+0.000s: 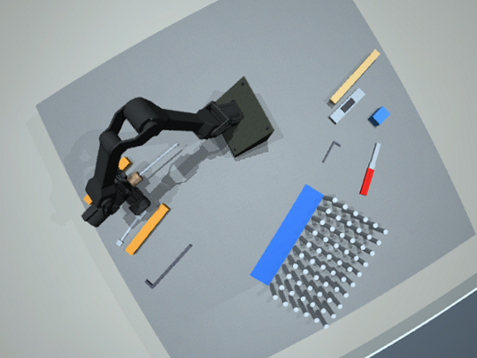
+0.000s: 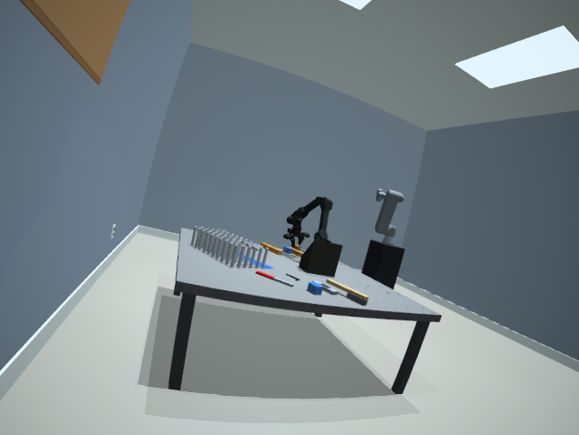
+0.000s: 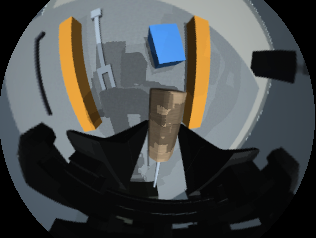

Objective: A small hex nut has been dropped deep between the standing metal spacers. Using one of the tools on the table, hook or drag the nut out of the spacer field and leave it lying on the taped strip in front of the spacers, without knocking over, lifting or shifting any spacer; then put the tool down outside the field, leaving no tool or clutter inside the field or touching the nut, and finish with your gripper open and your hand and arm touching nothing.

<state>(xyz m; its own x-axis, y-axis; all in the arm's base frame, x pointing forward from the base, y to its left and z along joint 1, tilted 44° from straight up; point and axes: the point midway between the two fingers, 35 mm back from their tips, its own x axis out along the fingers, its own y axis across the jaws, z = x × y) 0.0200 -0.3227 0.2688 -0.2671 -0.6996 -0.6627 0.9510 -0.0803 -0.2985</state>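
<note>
Now: gripper tip 110 mm to the right of the wooden-handled screwdriver and 20 mm past it. Also, from my gripper tip: grey block (810 mm to the left, 150 mm ahead, 50 mm below); wrench (130 mm ahead, 110 mm to the right, 60 mm below); blue taped strip (440 mm ahead, 380 mm to the left, 70 mm below).
</note>
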